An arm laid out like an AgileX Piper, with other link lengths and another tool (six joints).
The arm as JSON. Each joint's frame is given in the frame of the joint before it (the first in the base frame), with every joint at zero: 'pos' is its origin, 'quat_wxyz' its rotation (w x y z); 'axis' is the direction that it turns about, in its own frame. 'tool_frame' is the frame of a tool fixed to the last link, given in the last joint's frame.
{
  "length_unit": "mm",
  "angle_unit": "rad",
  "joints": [
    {
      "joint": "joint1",
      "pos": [
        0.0,
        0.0,
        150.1
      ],
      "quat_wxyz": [
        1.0,
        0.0,
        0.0,
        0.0
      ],
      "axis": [
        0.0,
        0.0,
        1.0
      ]
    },
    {
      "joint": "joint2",
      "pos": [
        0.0,
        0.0,
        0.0
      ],
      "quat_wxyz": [
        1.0,
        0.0,
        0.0,
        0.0
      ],
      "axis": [
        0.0,
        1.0,
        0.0
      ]
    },
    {
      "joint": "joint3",
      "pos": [
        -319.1,
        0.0,
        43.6
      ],
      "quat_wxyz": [
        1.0,
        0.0,
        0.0,
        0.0
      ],
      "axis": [
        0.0,
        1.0,
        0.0
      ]
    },
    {
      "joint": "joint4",
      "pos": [
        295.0,
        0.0,
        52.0
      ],
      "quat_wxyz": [
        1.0,
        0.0,
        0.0,
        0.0
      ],
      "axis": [
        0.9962,
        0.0,
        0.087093
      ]
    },
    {
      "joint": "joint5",
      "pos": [
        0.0,
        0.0,
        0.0
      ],
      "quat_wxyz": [
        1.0,
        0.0,
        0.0,
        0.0
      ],
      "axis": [
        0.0,
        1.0,
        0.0
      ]
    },
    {
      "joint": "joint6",
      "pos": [
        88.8,
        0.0,
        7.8
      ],
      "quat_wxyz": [
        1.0,
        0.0,
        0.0,
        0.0
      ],
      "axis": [
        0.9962,
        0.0,
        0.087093
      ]
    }
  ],
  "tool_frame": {
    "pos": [
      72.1,
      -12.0,
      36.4
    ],
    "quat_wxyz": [
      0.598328,
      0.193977,
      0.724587,
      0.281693
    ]
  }
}
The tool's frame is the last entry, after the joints.
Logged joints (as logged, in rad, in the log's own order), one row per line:
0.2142, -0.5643, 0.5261, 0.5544, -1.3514, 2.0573
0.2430, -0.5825, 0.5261, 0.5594, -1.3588, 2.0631
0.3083, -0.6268, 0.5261, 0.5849, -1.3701, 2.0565
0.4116, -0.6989, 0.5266, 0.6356, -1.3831, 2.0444
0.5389, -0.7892, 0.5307, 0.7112, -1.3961, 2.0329
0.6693, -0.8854, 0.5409, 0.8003, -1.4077, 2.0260
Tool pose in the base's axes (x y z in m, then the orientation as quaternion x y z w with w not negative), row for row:
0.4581, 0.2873, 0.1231, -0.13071, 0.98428, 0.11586, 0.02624
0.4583, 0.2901, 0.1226, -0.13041, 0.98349, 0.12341, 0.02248
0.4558, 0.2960, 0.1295, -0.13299, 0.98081, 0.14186, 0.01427
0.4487, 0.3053, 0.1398, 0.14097, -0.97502, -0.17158, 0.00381
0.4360, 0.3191, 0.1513, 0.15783, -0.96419, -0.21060, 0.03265
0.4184, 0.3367, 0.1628, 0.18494, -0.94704, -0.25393, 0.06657
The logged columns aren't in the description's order. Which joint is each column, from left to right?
Columns, left to right: joint4, joint6, joint1, joint5, joint3, joint2.
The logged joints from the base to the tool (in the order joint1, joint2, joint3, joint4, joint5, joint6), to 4 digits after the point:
0.5261, 2.0573, -1.3514, 0.2142, 0.5544, -0.5643
0.5261, 2.0631, -1.3588, 0.2430, 0.5594, -0.5825
0.5261, 2.0565, -1.3701, 0.3083, 0.5849, -0.6268
0.5266, 2.0444, -1.3831, 0.4116, 0.6356, -0.6989
0.5307, 2.0329, -1.3961, 0.5389, 0.7112, -0.7892
0.5409, 2.0260, -1.4077, 0.6693, 0.8003, -0.8854

